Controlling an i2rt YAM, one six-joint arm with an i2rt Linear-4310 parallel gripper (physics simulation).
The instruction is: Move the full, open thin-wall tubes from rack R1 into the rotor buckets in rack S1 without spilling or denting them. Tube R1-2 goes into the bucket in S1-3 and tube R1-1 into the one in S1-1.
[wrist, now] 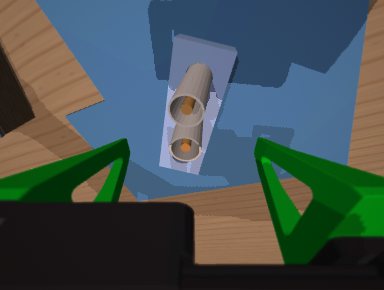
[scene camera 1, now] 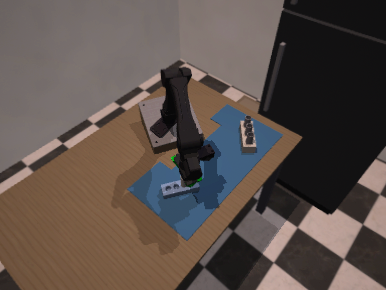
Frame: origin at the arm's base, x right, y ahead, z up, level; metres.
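Seen in the pictures: gripper, between the fingertips: (wrist: pixel 192 145) (scene camera 1: pixel 185 177); arm's base, origin of its link: (scene camera 1: pixel 168 120).
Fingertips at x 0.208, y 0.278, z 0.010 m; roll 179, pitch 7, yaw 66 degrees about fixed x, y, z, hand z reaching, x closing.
Note:
Offsets run from my fingertips to a thing's middle. Level surfaces: height alone.
Rack R1 {dx +0.014, dy -0.019, dz -0.083 m} (scene camera 1: pixel 168 193) (wrist: pixel 205 46), a pale blue-grey block, lies on the mat with empty holes at its left end in the scene view. Two pale, open, thin-wall tubes stand in it in the wrist view: a larger-looking tube {dx -0.027, dy +0.009, dz -0.046 m} (wrist: pixel 200 80) and another tube {dx +0.002, dy -0.009, dz -0.046 m} (wrist: pixel 188 131), each with orange-brown content visible inside. I cannot tell which is R1-1 or R1-2. My gripper (scene camera 1: pixel 187 169) (wrist: pixel 192 145) is open, above the rack, with the tubes apart from both green fingers. Rack S1 {dx -0.412, dy +0.051, dz -0.074 m} (scene camera 1: pixel 248 146), beige, holds three dark buckets {dx -0.412, dy +0.051, dz -0.044 m} (scene camera 1: pixel 249 129) upright in a row, far from the gripper.
The blue mat {dz -0.097 m} (scene camera 1: pixel 186 222) (wrist: pixel 280 107) lies on the wooden table {dz -0.100 m} (scene camera 1: pixel 70 215) (wrist: pixel 225 240). The arm's grey base plate (scene camera 1: pixel 156 139) stands behind the gripper. A black fridge (scene camera 1: pixel 330 110) stands beyond the table's right end.

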